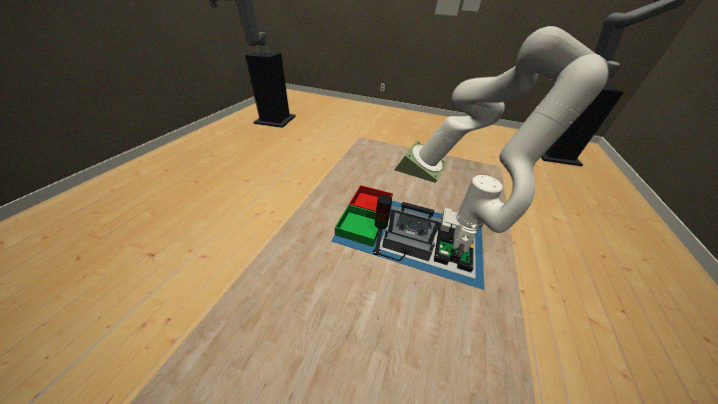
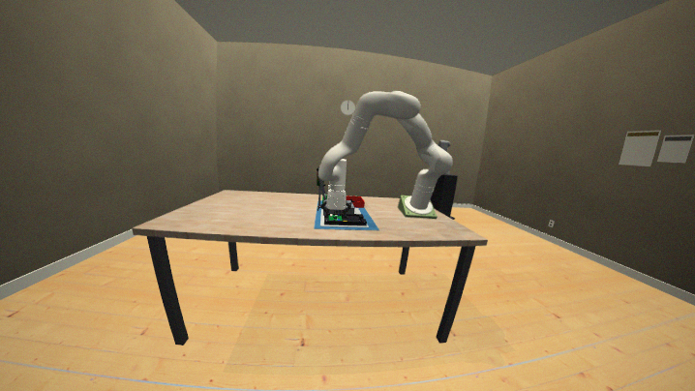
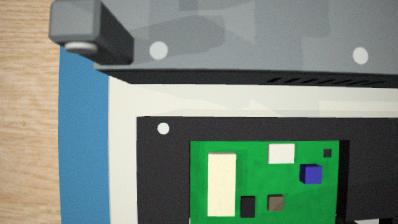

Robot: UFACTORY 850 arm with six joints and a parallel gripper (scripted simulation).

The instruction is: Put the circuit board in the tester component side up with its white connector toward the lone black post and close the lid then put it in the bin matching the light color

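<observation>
Right now my hand is right at the green circuit board. The rest, counted from my hand: small black part: 120 mm behind, 100 mm to the right, 60 mm above; then green bin: 40 mm behind, 370 mm to the right, 10 mm below; then tester lid: 60 mm ahead, 180 mm to the right, 160 mm above.
</observation>
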